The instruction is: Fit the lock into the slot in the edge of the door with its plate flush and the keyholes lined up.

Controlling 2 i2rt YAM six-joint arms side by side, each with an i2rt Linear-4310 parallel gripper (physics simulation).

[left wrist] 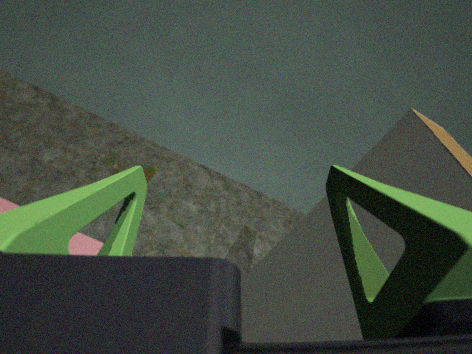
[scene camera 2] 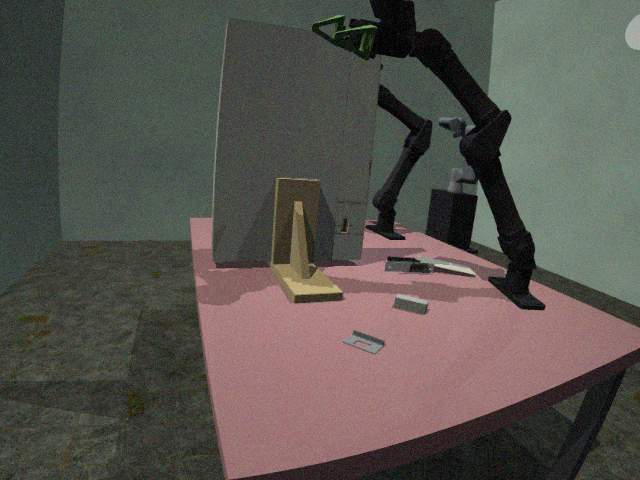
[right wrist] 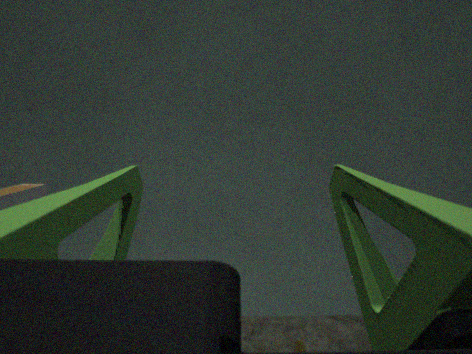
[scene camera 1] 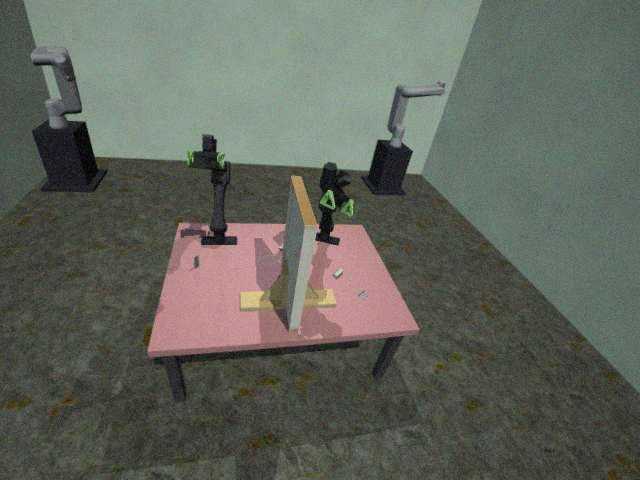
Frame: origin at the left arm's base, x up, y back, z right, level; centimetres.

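Seen in the pictures: left gripper, fingertip midpoint: (left wrist: 236, 176) (scene camera 2: 322, 31) (scene camera 1: 343, 212); right gripper, fingertip midpoint: (right wrist: 236, 176) (scene camera 1: 204, 158); left arm's base at its link origin: (scene camera 2: 514, 293) (scene camera 1: 323, 239); right arm's base at its link origin: (scene camera 2: 384, 233) (scene camera 1: 219, 241).
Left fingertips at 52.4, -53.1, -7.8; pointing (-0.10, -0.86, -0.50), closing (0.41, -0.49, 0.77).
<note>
Offsets run from my left fingertips to a thing's top centre, as dx, dy, dz. Level surfaces: height alone.
A grey door (scene camera 1: 300, 279) (scene camera 2: 279, 113) (left wrist: 305, 305) stands upright on the table. Its keyhole (scene camera 2: 344, 224) shows low near its right edge in scene camera 2; the slot in its edge cannot be made out. A metal case with a long pale plate, seemingly the lock @(-49.8, +27.0, +23.3) (scene camera 2: 409, 266), lies flat right of the door in scene camera 2; the door mostly hides it in scene camera 1. My left gripper (scene camera 1: 338, 204) (scene camera 2: 324, 31) (left wrist: 236, 176) is open and empty, high beside the door's upper part. My right gripper (scene camera 1: 205, 158) (right wrist: 236, 176) is open and empty, high at the left in scene camera 1.
Wooden feet (scene camera 1: 253, 300) (scene camera 2: 317, 287) brace the door on the pink table @(dx -52.4) (scene camera 1: 206, 320) (scene camera 2: 413, 403). A small grey block @(-50.2, +22.4, -5.2) (scene camera 1: 337, 273) (scene camera 2: 410, 304) and a bent plate with an opening @(-51.4, +11.5, -20.5) (scene camera 1: 363, 295) (scene camera 2: 373, 347) lie nearby. A small dark piece @(-44.8, +3.2, +67.3) (scene camera 1: 196, 261) stands at the left.
</note>
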